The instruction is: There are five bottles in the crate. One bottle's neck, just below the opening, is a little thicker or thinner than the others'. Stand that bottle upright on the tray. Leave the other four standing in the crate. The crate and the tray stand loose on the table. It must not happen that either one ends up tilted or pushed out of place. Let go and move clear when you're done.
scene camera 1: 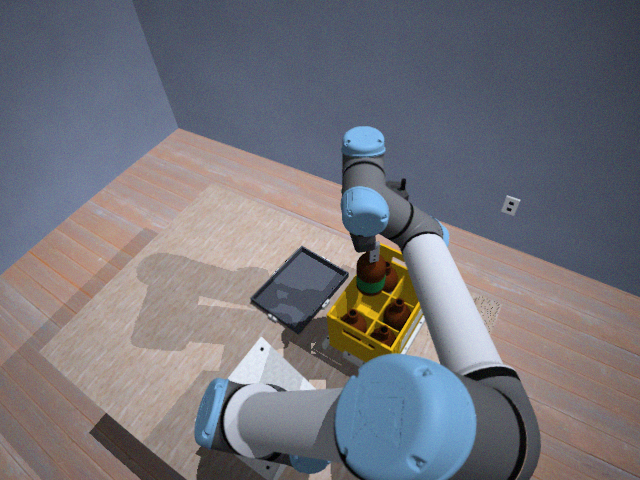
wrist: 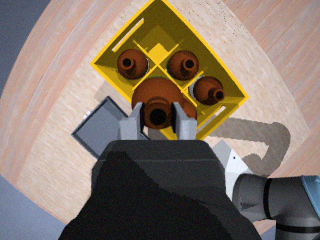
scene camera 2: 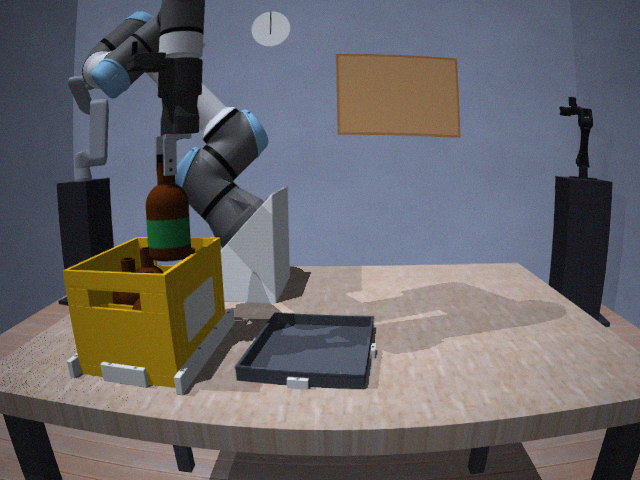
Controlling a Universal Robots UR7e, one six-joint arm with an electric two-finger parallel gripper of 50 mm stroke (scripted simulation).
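A yellow crate (scene camera 1: 351,298) (scene camera 2: 180,307); a dark tray (scene camera 1: 296,292) (scene camera 2: 318,347) (wrist: 95,132); a bottle (wrist: 136,65). The gripper (scene camera 2: 166,175) (wrist: 157,112) is in view as well.
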